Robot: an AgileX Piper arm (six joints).
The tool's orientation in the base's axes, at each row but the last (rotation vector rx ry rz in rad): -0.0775, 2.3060, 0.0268; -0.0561, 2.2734, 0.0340; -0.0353, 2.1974, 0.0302; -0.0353, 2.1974, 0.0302; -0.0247, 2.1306, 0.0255
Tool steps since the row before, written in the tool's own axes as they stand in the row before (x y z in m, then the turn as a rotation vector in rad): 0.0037, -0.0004, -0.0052, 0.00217, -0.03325, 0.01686; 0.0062, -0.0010, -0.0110, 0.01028, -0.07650, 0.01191; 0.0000, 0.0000, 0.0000, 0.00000, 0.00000, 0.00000; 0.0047, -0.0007, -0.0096, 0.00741, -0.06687, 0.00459; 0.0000, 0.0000, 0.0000, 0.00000, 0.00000, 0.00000
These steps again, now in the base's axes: -0.0063, -0.0008, 0.0008, 0.01317, -0.03254, -0.01275; -0.0123, -0.0017, 0.0024, 0.00641, -0.07618, -0.01599; 0.0000, 0.0000, 0.0000, 0.00000, 0.00000, 0.00000; -0.0105, -0.0011, 0.0018, 0.00182, -0.06677, -0.00928; 0.0000, 0.0000, 0.0000, 0.00000, 0.00000, 0.00000
